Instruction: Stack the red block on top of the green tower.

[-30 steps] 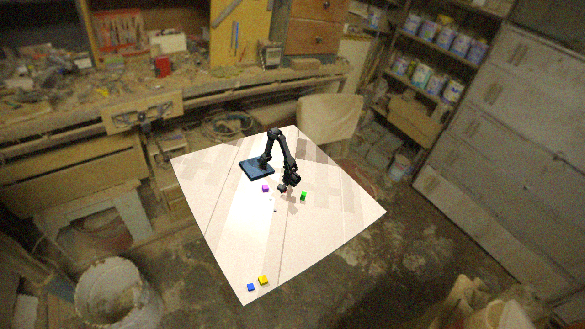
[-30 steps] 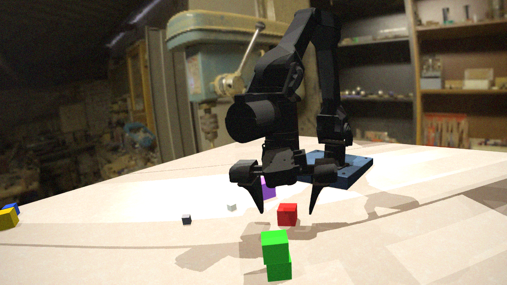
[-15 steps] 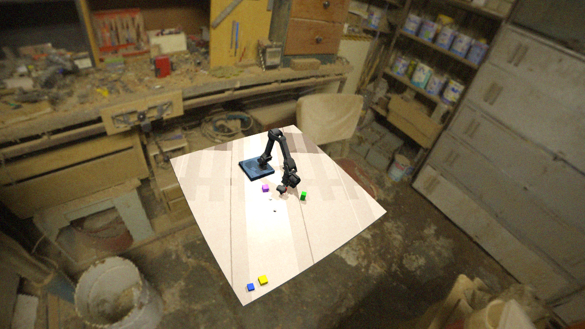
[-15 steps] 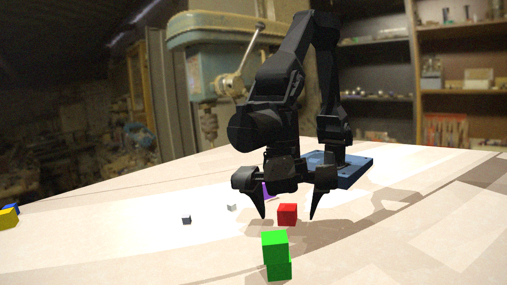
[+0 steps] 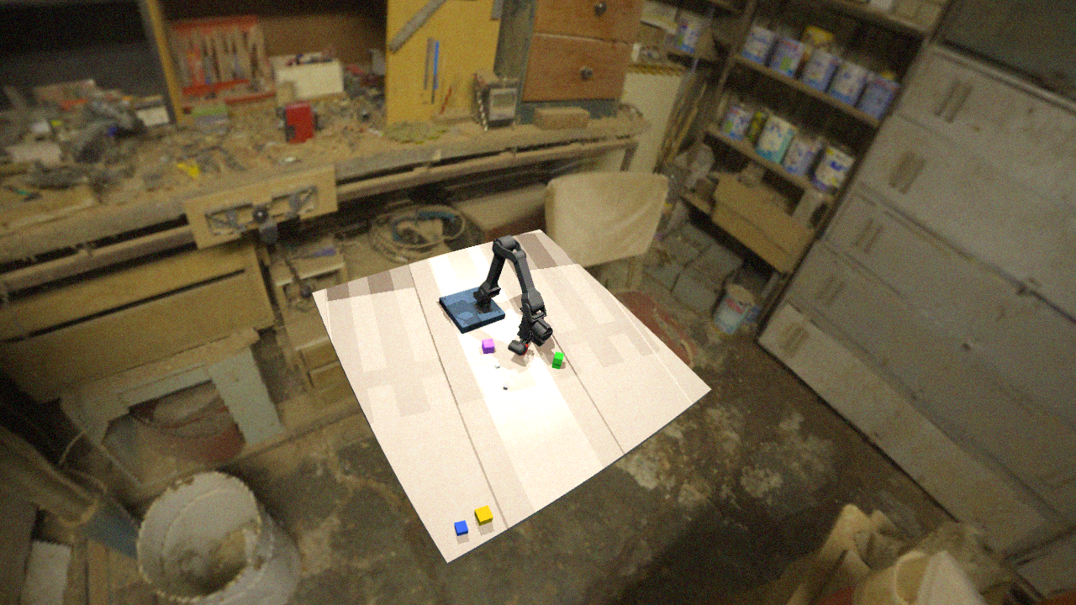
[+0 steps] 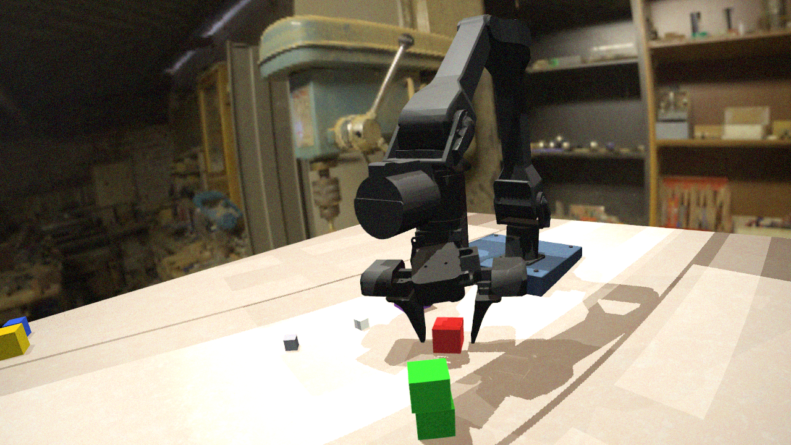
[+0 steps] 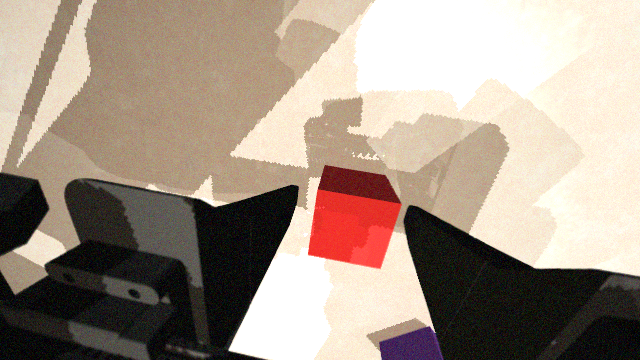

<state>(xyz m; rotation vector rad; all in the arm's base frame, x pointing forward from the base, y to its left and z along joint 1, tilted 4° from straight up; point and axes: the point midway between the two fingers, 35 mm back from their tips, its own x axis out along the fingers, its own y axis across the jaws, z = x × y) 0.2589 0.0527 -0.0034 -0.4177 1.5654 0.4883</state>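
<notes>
Right now my gripper tip is 6 cm past the purple block, 13 cm to the left of it and 1 cm below it. The rest, counted from my gripper tip: blue block 57 cm ahead, 55 cm to the right, 1 cm above; then yellow block 56 cm ahead, 47 cm to the right, 1 cm above; then red block 1 cm above.
</notes>
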